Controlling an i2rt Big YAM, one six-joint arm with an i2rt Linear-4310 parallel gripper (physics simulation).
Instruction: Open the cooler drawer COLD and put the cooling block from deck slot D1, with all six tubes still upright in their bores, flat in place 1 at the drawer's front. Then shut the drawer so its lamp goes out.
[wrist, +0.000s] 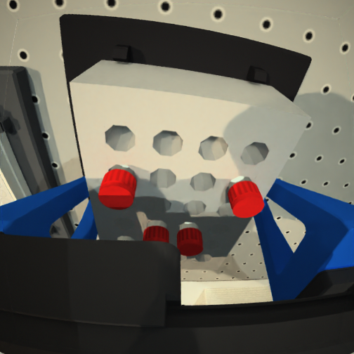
my gripper: 177, 177
black deck slot plate: 86, 39
